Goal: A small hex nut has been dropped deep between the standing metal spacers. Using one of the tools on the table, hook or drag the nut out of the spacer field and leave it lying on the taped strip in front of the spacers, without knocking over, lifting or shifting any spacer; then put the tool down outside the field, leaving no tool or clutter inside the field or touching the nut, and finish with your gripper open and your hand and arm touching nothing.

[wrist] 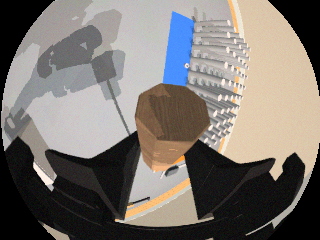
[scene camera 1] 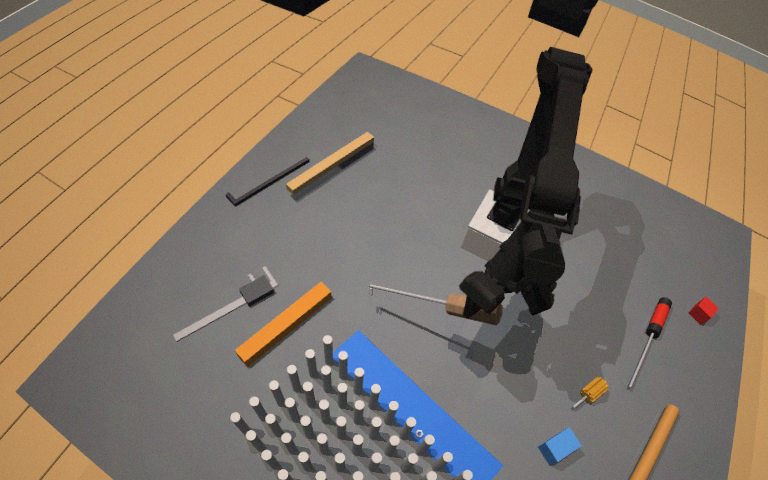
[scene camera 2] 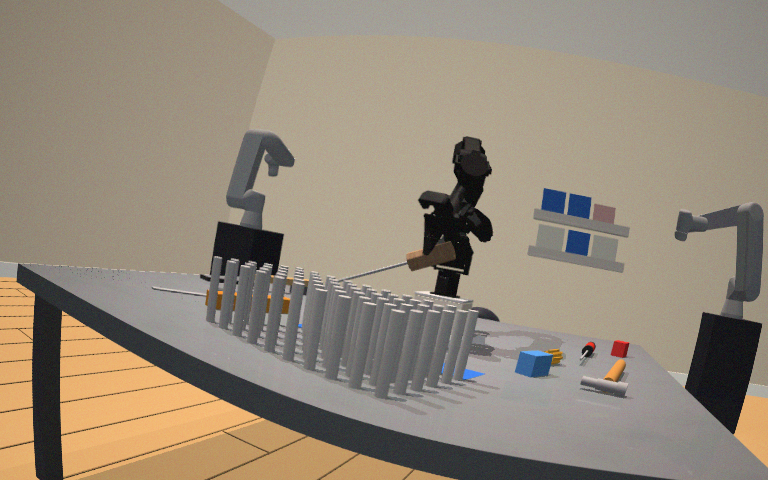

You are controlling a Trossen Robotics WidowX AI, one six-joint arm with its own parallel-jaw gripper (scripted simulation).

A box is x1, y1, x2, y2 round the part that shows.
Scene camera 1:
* my gripper: [459, 235, 556, 318]
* hook tool: [370, 284, 502, 324], held by my gripper
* orange bar: [235, 282, 330, 366]
